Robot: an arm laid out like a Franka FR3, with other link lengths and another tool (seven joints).
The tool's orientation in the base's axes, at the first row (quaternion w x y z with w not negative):
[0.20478, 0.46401, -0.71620, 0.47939]
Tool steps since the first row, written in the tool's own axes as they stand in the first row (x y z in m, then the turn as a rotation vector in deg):
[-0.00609, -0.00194, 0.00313, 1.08, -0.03, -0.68]
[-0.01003, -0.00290, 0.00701, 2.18, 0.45, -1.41]
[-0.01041, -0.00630, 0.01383, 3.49, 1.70, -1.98]
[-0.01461, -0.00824, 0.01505, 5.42, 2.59, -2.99]
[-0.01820, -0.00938, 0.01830, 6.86, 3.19, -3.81]
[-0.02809, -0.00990, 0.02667, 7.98, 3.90, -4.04]
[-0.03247, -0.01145, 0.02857, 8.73, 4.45, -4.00]
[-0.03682, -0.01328, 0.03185, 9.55, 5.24, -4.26]
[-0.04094, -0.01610, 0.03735, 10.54, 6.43, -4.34]
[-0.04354, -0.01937, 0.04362, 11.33, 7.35, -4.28]
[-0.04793, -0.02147, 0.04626, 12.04, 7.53, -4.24]
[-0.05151, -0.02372, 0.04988, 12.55, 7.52, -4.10]
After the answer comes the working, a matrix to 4 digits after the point.
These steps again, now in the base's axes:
[0.00510, -0.00011, -0.00496, -0.60, 0.09, 1.12]
[0.00843, -0.00177, -0.00916, -1.66, 0.26, 2.03]
[0.01257, -0.00794, -0.01087, -3.46, 0.29, 2.64]
[0.01647, -0.00726, -0.01356, -5.31, 0.37, 4.08]
[0.01969, -0.00855, -0.01713, -6.65, 0.48, 5.22]
[0.02620, -0.01131, -0.02799, -7.84, 0.23, 5.80]
[0.02995, -0.01110, -0.03133, -8.68, -0.09, 6.06]
[0.03414, -0.01214, -0.03513, -9.79, -0.16, 6.39]
[0.03940, -0.01534, -0.03928, -11.31, -0.43, 6.57]
[0.04443, -0.01998, -0.04243, -12.48, -0.75, 6.67]
[0.04877, -0.02047, -0.04584, -12.97, -1.09, 7.08]
[0.05299, -0.02221, -0.04902, -13.19, -1.46, 7.40]

The tool's axes in the first row as the columns of a matrix, in the base's axes (rounded; the answer above uses it unrounded):
[-0.4855, -0.8610, 0.1516]
[-0.4683, 0.1098, -0.8767]
[0.7382, -0.4966, -0.4565]

